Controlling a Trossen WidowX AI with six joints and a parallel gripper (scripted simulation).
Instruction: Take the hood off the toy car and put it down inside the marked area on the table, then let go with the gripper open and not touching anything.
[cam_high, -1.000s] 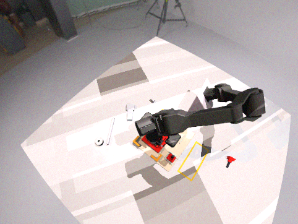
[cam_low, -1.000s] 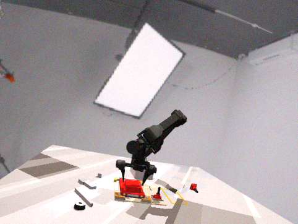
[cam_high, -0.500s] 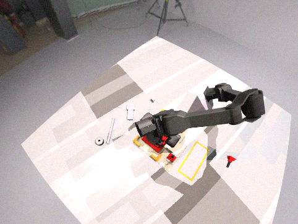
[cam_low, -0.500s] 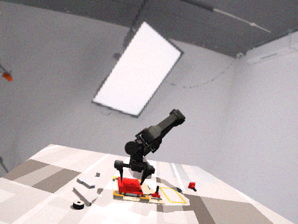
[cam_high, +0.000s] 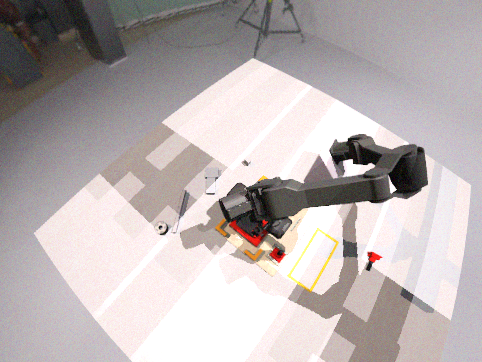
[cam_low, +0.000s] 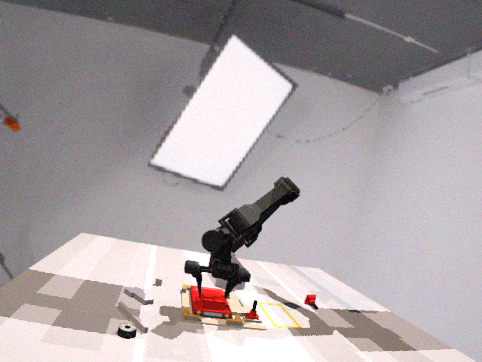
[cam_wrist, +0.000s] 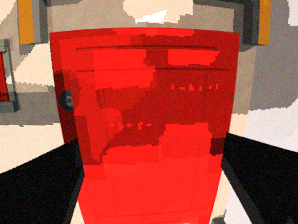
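My gripper tip is now right at the hood. The rest, counted from my gripper tip: metal rod: 110 mm ahead, 220 mm to the right, 30 mm below.
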